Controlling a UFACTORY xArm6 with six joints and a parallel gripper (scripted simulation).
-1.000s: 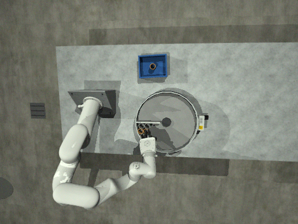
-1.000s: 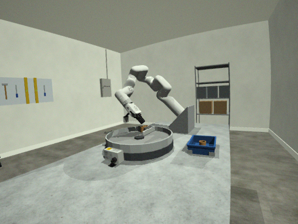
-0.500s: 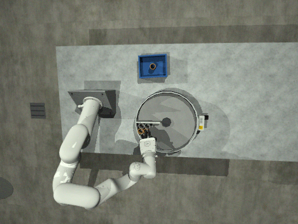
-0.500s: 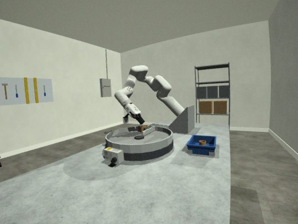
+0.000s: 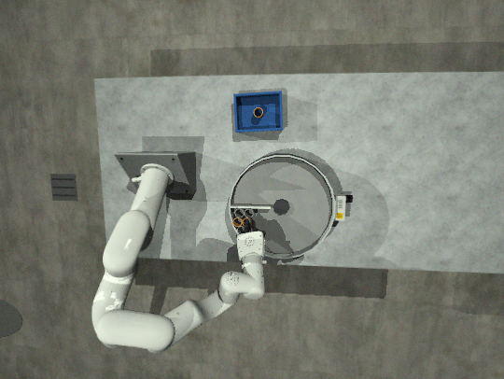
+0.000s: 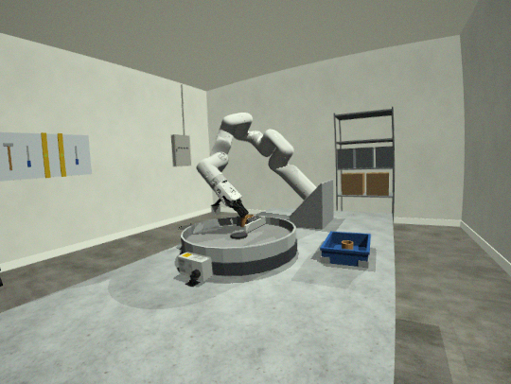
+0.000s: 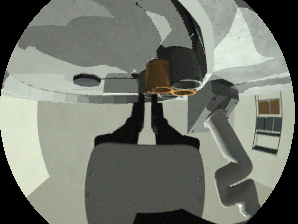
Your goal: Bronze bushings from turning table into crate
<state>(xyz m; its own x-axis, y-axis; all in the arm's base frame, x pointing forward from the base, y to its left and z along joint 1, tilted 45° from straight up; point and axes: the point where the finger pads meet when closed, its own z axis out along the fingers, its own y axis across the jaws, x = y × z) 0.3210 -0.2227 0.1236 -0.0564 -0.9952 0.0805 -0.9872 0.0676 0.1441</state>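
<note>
Right now the blue crate is 43 cm to the left of my hand, 10 cm below it and 9 cm ahead of it. Round my hand: round turning table: 13 cm ahead, 7 cm below, 4 cm to the left.
</note>
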